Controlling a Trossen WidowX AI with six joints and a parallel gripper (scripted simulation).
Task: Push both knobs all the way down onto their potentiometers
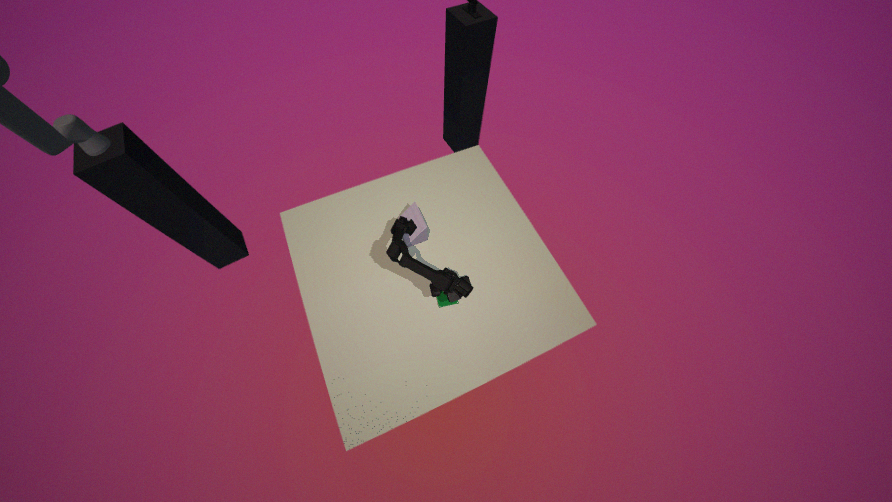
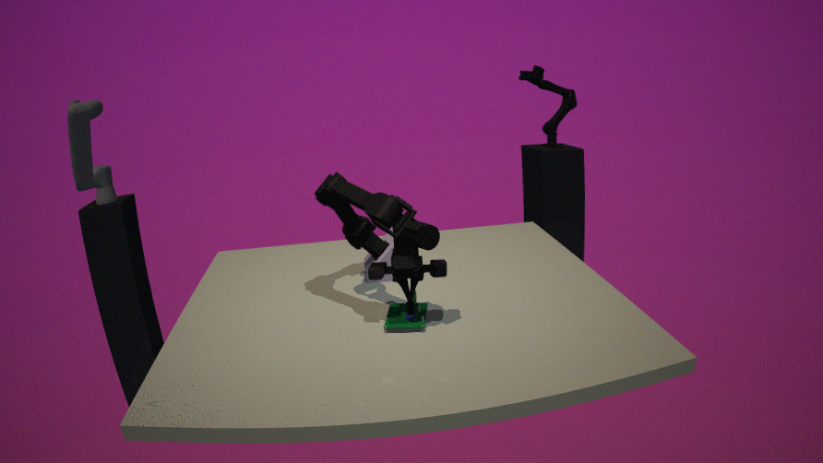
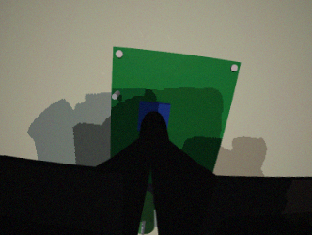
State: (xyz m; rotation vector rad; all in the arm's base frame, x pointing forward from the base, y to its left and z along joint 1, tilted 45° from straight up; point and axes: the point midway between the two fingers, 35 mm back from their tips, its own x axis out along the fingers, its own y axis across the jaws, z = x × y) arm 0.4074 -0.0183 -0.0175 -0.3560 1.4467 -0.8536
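Right now my gripper tip is 8 cm past the green knob, 2 cm to the right of it and 2 cm above it.
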